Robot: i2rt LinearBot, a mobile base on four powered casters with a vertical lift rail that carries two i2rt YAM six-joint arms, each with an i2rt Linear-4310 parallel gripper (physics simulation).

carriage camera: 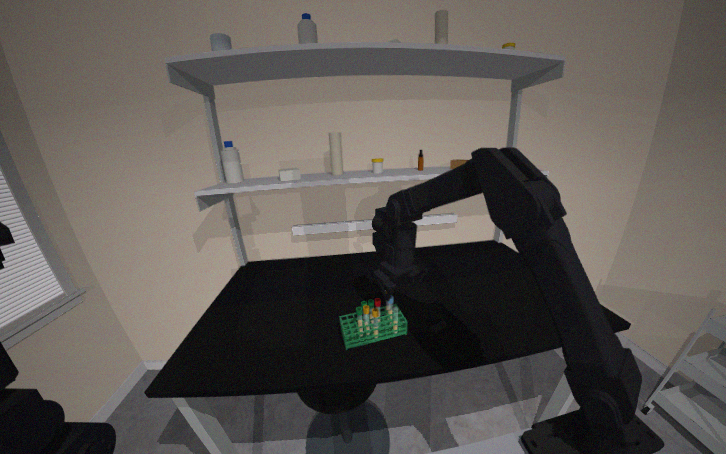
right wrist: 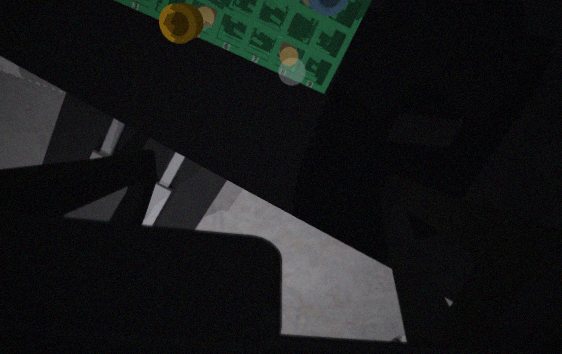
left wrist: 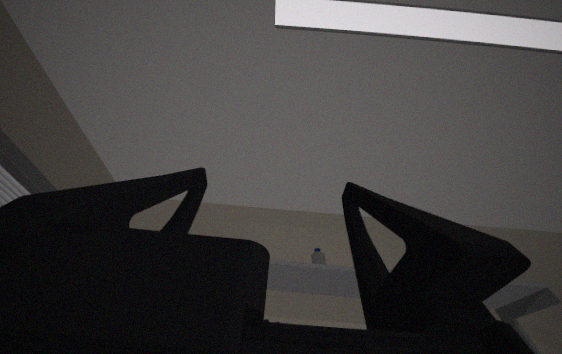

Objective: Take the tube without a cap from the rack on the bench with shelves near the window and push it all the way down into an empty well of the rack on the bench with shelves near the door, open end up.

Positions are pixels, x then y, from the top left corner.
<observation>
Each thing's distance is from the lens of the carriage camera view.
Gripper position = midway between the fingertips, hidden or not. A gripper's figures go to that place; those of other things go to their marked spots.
right gripper (carriage camera: pixel 400 293): 64 cm
green rack (carriage camera: pixel 350 332): 75 cm
black bench (carriage camera: pixel 274 328): 88 cm
The marked spots on the black bench and the green rack are 28 cm apart.
</observation>
